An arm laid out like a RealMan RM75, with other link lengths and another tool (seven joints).
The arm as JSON. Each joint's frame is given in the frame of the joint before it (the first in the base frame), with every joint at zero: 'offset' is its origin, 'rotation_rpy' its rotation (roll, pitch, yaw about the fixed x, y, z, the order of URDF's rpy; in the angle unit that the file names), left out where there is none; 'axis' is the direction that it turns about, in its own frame. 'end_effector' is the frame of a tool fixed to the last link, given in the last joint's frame.
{
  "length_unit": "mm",
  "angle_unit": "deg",
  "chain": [
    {
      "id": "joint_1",
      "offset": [
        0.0,
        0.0,
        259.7
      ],
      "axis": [
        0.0,
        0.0,
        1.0
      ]
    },
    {
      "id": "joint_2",
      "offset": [
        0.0,
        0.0,
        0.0
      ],
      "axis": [
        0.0,
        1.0,
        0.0
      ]
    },
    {
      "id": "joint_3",
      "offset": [
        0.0,
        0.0,
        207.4
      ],
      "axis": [
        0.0,
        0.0,
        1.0
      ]
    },
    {
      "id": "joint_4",
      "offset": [
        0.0,
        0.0,
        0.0
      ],
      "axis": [
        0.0,
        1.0,
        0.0
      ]
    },
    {
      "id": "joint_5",
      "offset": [
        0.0,
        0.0,
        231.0
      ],
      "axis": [
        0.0,
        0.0,
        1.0
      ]
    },
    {
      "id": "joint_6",
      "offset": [
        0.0,
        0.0,
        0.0
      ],
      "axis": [
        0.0,
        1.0,
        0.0
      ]
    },
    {
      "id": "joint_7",
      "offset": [
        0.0,
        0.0,
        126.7
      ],
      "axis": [
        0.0,
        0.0,
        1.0
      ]
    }
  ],
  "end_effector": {
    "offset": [
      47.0,
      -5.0,
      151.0
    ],
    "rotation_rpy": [
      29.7,
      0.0,
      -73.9
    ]
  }
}
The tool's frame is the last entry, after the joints.
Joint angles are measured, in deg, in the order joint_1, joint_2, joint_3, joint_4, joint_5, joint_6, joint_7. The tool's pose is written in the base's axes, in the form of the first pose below.
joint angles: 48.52 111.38 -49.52 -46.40 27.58 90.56 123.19
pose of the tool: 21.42, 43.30, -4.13, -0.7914, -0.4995, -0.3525, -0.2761, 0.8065, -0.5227
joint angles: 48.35 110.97 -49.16 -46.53 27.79 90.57 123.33
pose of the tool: 21.53, 43.54, -3.69, -0.7950, -0.4911, -0.3560, -0.2735, 0.8141, -0.5123
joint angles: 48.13 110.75 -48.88 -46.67 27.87 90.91 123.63
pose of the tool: 21.67, 43.51, -3.44, -0.8013, -0.4815, -0.3552, -0.2668, 0.8189, -0.5081
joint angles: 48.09 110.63 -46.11 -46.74 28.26 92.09 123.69
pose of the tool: 21.23, 43.57, -2.90, -0.8264, -0.4583, -0.3271, -0.2697, 0.8321, -0.4846
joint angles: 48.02 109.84 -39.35 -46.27 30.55 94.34 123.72
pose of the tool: 19.82, 44.12, -1.27, -0.8811, -0.4059, -0.2429, -0.2865, 0.8665, -0.4087
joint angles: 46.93 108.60 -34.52 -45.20 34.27 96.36 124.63
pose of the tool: 18.92, 44.33, 0.37, -0.9260, -0.3480, -0.1461, -0.2842, 0.8976, -0.3368
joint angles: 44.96 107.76 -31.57 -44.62 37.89 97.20 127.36
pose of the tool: 18.98, 44.58, 1.86, -0.9613, -0.2678, -0.0644, -0.2417, 0.9324, -0.2688
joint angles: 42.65 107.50 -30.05 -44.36 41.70 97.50 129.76
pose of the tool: 19.21, 44.62, 2.91, -0.9792, -0.2024, 0.0111, -0.2000, 0.9559, -0.2150
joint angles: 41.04 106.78 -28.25 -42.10 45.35 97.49 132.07
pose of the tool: 19.43, 44.72, 3.75, -0.9857, -0.1339, 0.1027, -0.1502, 0.9735, -0.1722
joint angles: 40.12 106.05 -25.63 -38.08 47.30 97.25 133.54
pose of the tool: 19.95, 44.63, 3.98, -0.9788, -0.0634, 0.1949, -0.0938, 0.9841, -0.1509
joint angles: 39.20 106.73 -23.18 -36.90 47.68 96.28 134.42
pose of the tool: 20.66, 44.79, 4.05, -0.9696, -0.0157, 0.2443, -0.0471, 0.9913, -0.1231
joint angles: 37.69 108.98 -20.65 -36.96 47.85 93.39 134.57
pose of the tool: 21.99, 45.23, 3.72, -0.9595, 0.0312, 0.2799, 0.0112, 0.9973, -0.0728
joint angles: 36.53 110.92 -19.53 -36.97 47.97 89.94 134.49
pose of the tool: 23.39, 45.68, 3.17, -0.9540, 0.0699, 0.2916, 0.0633, 0.9975, -0.0322
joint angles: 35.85 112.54 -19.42 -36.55 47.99 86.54 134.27
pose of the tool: 24.50, 46.01, 2.26, -0.9513, 0.1010, 0.2914, 0.1031, 0.9946, -0.0083
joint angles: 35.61 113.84 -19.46 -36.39 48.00 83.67 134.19
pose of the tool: 25.22, 46.41, 1.60, -0.9500, 0.1218, 0.2875, 0.1309, 0.9913, 0.0124
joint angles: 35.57 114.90 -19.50 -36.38 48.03 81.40 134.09
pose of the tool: 25.65, 46.79, 1.11, -0.9495, 0.1345, 0.2835, 0.1490, 0.9884, 0.0300
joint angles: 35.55 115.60 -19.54 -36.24 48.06 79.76 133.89
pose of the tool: 25.96, 47.03, 0.75, -0.9494, 0.1428, 0.2799, 0.1607, 0.9861, 0.0421
